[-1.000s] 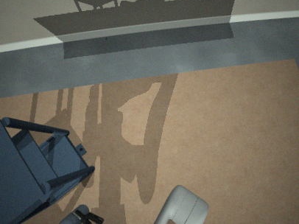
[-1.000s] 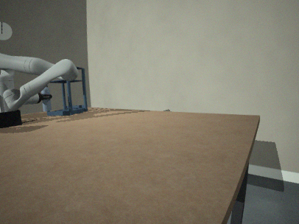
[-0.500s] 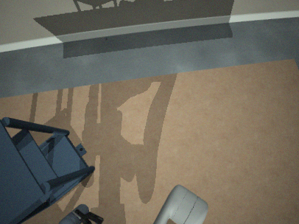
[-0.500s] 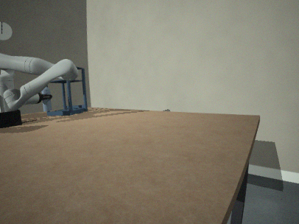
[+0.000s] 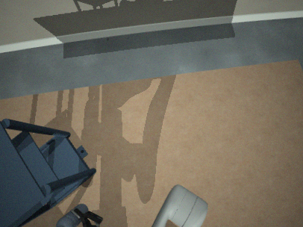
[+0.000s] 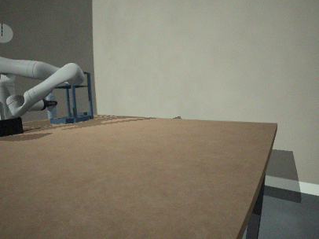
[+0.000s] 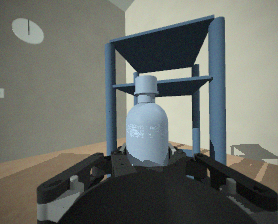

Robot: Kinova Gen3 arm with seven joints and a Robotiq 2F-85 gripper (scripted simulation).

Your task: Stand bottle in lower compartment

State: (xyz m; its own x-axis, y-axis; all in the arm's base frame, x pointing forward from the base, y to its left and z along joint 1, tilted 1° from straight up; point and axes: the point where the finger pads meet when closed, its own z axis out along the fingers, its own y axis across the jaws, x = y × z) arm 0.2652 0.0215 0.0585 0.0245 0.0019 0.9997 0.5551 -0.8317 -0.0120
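My gripper is now 18 cm short of the shelving unit, 6 cm to the right of it and 4 cm below it. Also, from my hand: pale blue bottle 3 cm above.
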